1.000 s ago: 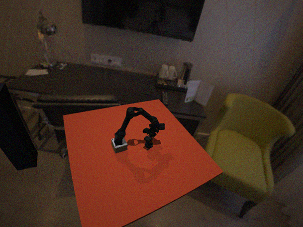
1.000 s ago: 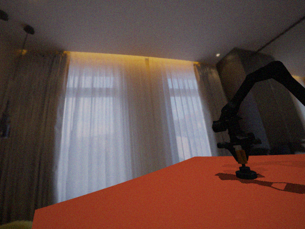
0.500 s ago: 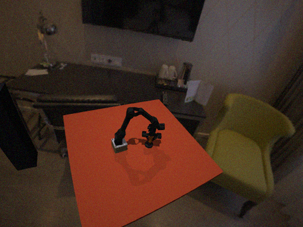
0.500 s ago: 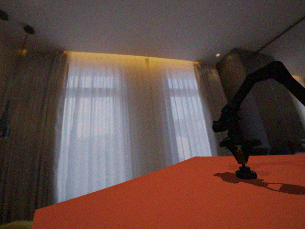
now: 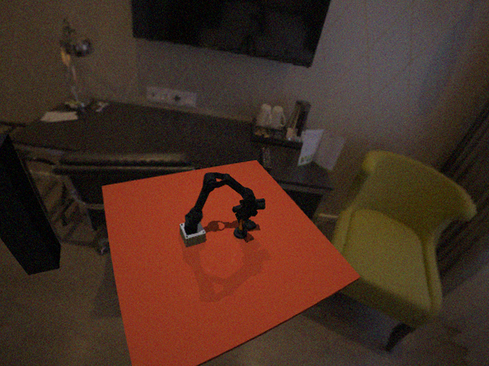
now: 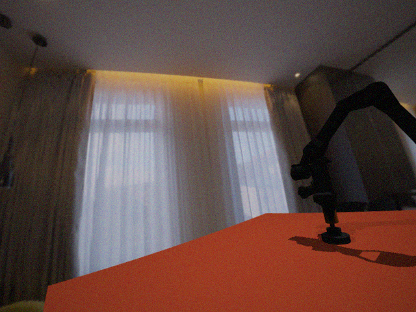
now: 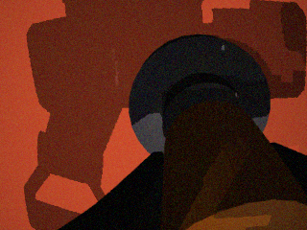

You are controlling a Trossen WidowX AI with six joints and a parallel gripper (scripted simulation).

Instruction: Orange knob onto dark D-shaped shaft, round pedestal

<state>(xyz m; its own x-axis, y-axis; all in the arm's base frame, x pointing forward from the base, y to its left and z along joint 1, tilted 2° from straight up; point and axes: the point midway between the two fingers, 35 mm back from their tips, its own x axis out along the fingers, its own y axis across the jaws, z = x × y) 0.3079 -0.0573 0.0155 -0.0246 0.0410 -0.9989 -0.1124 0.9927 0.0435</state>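
Right now the round dark pedestal is 4 cm below my gripper tip. The rest, counted from my gripper tip: orange knob (2 cm above).
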